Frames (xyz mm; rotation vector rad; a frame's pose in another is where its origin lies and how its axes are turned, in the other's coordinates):
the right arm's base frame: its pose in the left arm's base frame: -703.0 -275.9 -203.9 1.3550 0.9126 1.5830
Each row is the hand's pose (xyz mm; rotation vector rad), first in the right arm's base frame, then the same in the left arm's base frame.
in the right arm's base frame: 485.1 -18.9 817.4 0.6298 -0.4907 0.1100
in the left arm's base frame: 77.2 184.4 84.7 2.1417 1.0739 0.9758
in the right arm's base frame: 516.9 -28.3 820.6 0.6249 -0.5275 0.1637
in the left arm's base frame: 79.6 217.4 88.5 2.1973 1.0115 0.9786
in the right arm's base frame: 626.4 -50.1 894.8 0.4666 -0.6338 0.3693
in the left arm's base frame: 149.1 327.3 121.1 2.2898 0.6708 1.0840
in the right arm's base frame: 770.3 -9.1 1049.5 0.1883 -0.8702 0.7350
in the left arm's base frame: 287.4 445.5 236.1 2.4066 0.0021 1.1540
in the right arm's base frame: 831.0 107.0 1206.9 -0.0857 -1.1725 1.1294
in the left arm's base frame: 423.3 458.2 388.7 2.4540 -0.7538 1.0615
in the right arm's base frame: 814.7 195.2 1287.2 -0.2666 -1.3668 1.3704
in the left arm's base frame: 491.7 409.9 475.3 2.4060 -1.2289 0.9398
